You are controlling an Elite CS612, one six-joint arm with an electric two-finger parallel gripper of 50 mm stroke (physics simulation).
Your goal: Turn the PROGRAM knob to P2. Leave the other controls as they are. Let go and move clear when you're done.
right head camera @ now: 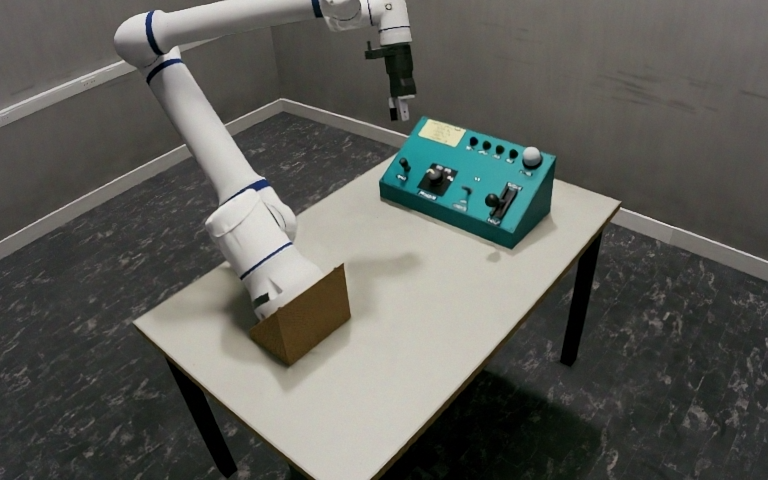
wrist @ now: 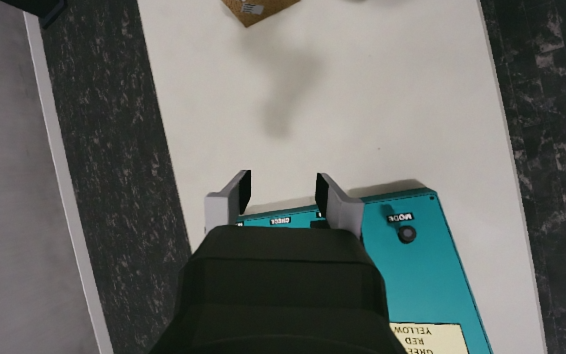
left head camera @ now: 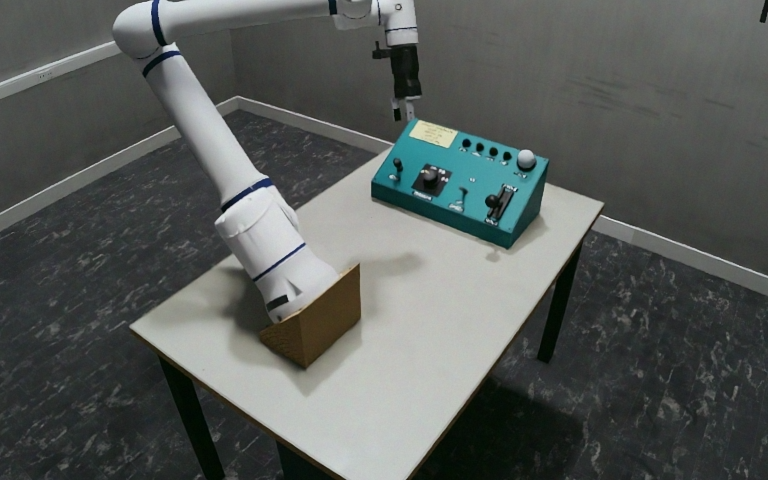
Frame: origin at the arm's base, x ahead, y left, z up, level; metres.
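Where they show: gripper, fingertip midpoint: (right head camera: 399, 120) (wrist: 283, 184) (left head camera: 403, 120); arm's base, origin of the base link: (right head camera: 292, 298) (left head camera: 306, 299).
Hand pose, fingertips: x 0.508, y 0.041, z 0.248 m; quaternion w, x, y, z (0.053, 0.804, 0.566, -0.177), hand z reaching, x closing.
Note:
Things, the pixels of their top centre, and the offset from my fingertips. "spot": a spot on its surface instead.
- MODE switch, middle of its top: (wrist: 410, 243) (right head camera: 405, 157) (left head camera: 399, 157) 0.144 m ahead, 0.097 m left, 0.209 m down
- small CHECK switch, surface spot: (right head camera: 466, 191) (left head camera: 462, 192) spot: 0.134 m ahead, 0.134 m right, 0.255 m down
- ball-tipped lever, middle of its top: (right head camera: 492, 194) (left head camera: 492, 195) 0.063 m ahead, 0.259 m right, 0.186 m down
- white dome, surface spot: (right head camera: 531, 156) (left head camera: 527, 158) spot: 0.243 m ahead, 0.289 m right, 0.140 m down
The teal control panel (left head camera: 487, 172) (right head camera: 493, 169) (wrist: 420, 280) stands at the table's far end. Its black PROGRAM knob (left head camera: 430, 176) (right head camera: 434, 174) sits on a dark square plate with small white labels, in the panel's lower left part in both head views. Which label the knob points to is too small to tell. In the wrist view the knob is hidden behind the gripper; a dark bit of its plate shows beside a finger. My gripper (left head camera: 403, 116) (right head camera: 398, 116) (wrist: 283, 184) is open and empty, above the panel's back left corner in the head views, apart from the knob.
The MODE switch (left head camera: 398, 164) (right head camera: 404, 164) (wrist: 407, 234) is left of the knob in the head views. A small CHECK switch (left head camera: 463, 193) (right head camera: 466, 191), a ball-tipped lever (left head camera: 492, 201) (right head camera: 492, 200) and a white dome (left head camera: 526, 158) (right head camera: 531, 156) are to its right. A brown base (left head camera: 331, 311) (right head camera: 314, 319) surrounds the arm's foot.

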